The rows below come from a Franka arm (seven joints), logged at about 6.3 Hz.
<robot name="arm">
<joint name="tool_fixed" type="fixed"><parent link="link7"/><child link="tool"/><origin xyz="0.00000 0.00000 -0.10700" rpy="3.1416 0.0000 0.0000"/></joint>
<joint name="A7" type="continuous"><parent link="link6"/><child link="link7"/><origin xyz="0.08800 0.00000 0.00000"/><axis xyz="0 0 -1"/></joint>
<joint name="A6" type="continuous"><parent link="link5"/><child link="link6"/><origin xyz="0.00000 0.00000 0.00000"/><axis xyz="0 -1 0"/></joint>
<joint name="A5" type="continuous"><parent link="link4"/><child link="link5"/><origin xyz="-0.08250 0.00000 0.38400"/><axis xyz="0 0 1"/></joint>
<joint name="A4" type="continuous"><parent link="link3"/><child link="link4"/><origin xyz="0.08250 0.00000 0.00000"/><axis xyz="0 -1 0"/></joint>
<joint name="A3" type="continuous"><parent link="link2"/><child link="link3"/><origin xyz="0.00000 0.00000 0.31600"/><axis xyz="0 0 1"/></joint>
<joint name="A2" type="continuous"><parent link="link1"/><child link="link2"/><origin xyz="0.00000 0.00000 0.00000"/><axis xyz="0 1 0"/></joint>
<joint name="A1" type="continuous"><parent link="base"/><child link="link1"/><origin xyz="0.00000 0.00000 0.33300"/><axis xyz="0 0 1"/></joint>
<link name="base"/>
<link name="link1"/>
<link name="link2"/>
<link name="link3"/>
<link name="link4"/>
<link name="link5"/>
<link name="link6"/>
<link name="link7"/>
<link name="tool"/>
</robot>
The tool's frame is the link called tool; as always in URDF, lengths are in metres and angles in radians. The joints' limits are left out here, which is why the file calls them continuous.
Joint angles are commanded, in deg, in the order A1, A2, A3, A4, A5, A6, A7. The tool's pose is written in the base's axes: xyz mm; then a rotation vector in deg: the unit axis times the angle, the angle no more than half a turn. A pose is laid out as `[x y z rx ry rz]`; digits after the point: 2 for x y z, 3 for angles.
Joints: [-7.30 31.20 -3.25 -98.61 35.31 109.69 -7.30]
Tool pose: [633.29 -73.11 256.66 -144.739 27.100 19.179]
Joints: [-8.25 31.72 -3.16 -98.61 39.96 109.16 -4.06]
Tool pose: [633.62 -77.57 253.21 -139.117 34.514 19.957]
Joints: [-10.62 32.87 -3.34 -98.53 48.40 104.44 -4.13]
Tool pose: [627.83 -89.89 245.50 -128.102 39.112 22.518]
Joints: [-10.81 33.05 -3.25 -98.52 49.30 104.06 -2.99]
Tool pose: [627.69 -89.63 244.28 -126.654 40.720 23.310]
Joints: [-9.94 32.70 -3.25 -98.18 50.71 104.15 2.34]
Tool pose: [632.69 -79.59 251.62 -124.333 45.981 25.078]
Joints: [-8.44 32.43 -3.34 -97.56 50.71 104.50 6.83]
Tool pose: [638.56 -65.10 258.92 -123.966 49.293 26.642]
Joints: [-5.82 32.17 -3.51 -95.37 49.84 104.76 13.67]
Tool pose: [651.68 -39.94 276.65 -124.505 53.153 28.265]
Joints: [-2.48 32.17 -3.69 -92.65 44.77 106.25 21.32]
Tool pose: [664.82 -11.32 292.92 -129.617 57.006 28.735]
